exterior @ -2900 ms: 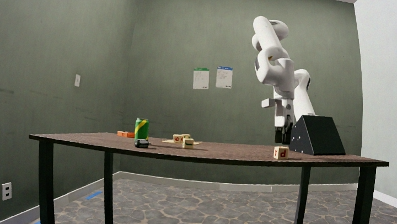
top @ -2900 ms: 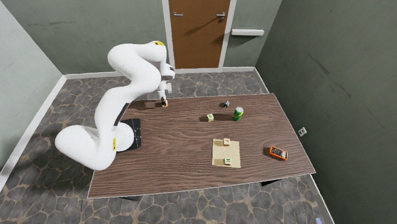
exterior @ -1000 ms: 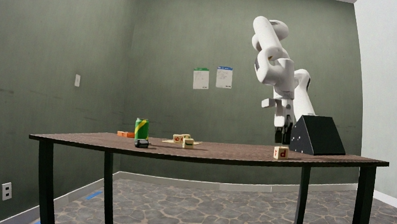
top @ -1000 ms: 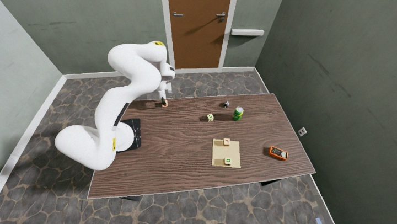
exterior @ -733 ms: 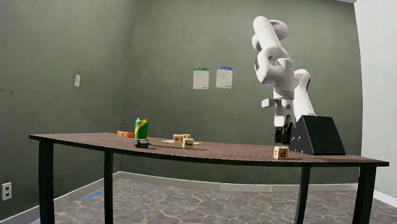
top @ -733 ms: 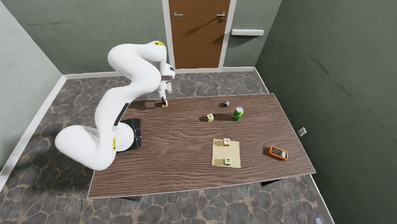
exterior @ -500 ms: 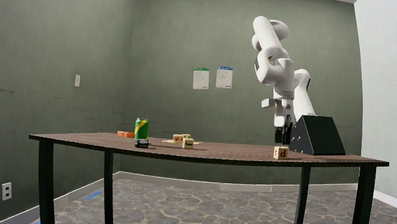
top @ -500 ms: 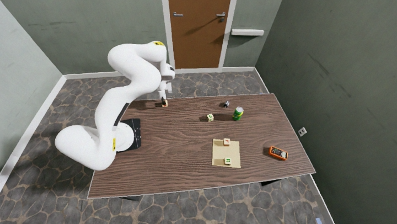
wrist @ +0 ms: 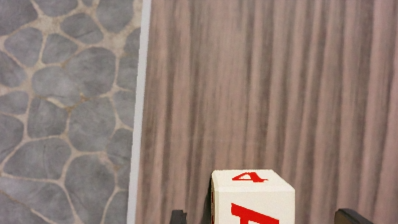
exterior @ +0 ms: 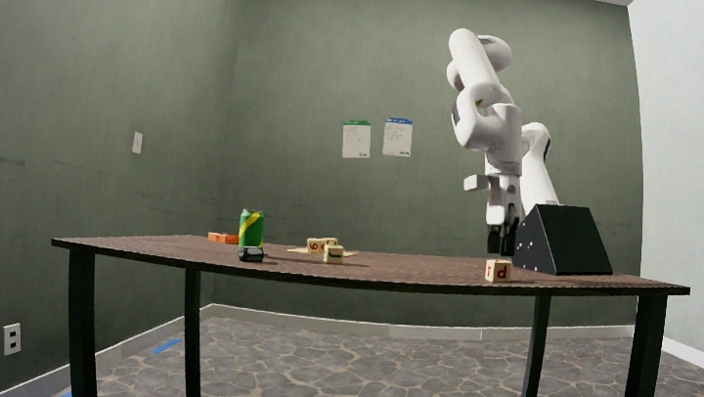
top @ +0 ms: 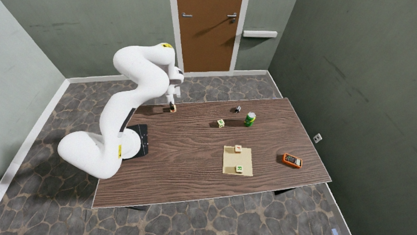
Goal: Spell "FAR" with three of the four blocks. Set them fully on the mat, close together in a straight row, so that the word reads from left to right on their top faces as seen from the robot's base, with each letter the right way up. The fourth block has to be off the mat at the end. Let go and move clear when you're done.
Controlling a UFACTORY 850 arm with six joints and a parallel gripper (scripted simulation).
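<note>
Right now my hand is 55 cm to the left of the tan mat, 38 cm short of it and 7 cm above it. Also, from my hand: green can: 58 cm ahead, 27 cm to the right, 1 cm below; dark object: 54 cm ahead, 13 cm to the right, 5 cm below.
</note>
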